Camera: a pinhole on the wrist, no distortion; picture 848 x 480 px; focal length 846.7 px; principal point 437.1 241.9 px. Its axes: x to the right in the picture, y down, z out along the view. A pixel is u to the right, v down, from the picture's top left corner.
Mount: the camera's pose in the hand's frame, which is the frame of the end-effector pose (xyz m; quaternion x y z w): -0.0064 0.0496 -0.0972 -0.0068 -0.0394 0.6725 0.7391
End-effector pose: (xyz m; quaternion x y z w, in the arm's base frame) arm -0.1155 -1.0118 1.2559 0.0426 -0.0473 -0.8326 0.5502
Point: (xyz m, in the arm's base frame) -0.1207 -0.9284 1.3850
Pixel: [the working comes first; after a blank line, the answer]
In the camera's frame: -0.0656 0.0491 0.2356

201 418
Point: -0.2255 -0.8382 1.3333
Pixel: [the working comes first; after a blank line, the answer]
In the camera's frame: -0.2077 0.0790 0.2089

outside the picture
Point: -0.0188 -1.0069 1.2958
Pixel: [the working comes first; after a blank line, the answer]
In the camera's frame: 0.0442 0.0325 0.1253

736 462
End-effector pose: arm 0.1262 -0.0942 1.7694 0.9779 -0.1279 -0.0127 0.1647
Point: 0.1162 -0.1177 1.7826
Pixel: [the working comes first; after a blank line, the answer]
In the camera's frame: -0.0164 -0.0108 0.0933

288 144
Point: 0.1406 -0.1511 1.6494
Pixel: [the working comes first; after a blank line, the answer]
In the camera's frame: -0.0258 -0.0507 0.2266

341 52
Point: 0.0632 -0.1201 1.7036
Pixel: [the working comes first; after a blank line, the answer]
In the camera's frame: -0.0278 0.0349 0.1760

303 410
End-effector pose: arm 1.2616 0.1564 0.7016 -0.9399 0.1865 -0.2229 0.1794
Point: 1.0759 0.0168 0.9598
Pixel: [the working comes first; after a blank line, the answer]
In the camera's frame: 0.0012 0.0136 -0.2444

behind the camera
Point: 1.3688 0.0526 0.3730
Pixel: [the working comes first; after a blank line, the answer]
In the camera's frame: 0.1704 -0.0351 0.3884

809 165
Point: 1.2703 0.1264 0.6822
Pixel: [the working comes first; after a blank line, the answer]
In the camera's frame: -0.0105 -0.0282 0.1091

356 23
